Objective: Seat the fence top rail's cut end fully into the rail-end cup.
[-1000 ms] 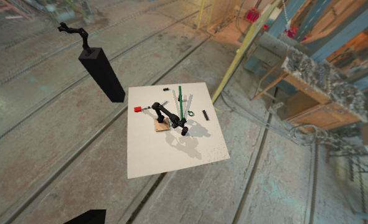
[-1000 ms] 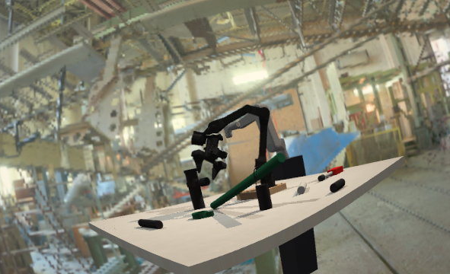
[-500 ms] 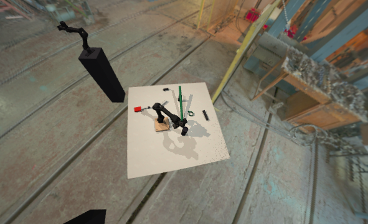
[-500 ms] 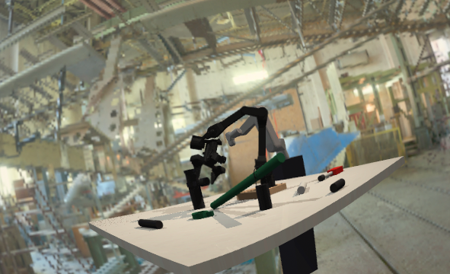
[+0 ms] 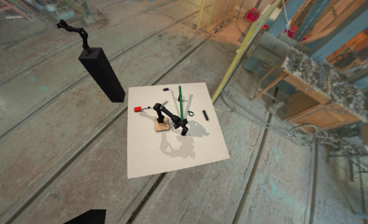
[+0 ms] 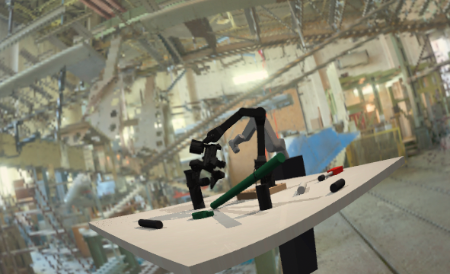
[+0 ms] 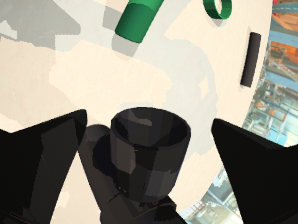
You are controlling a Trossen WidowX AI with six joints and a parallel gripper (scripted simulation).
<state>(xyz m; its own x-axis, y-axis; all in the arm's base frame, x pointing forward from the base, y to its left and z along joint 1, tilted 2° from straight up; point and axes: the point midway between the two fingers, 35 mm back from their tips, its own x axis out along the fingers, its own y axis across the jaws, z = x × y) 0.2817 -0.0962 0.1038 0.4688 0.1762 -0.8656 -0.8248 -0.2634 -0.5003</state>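
The short green piece is 220 mm to the left of my gripper tip, 140 mm ahead of it and 100 mm below it. From my gripper tip the other things lie so: grey piece: 370 mm to the left, 280 mm behind, 100 mm below; black loop-cap post: 450 mm to the left, 20 mm behind, 10 mm below; red-handled tool: 550 mm behind, 290 mm to the left, 100 mm below.
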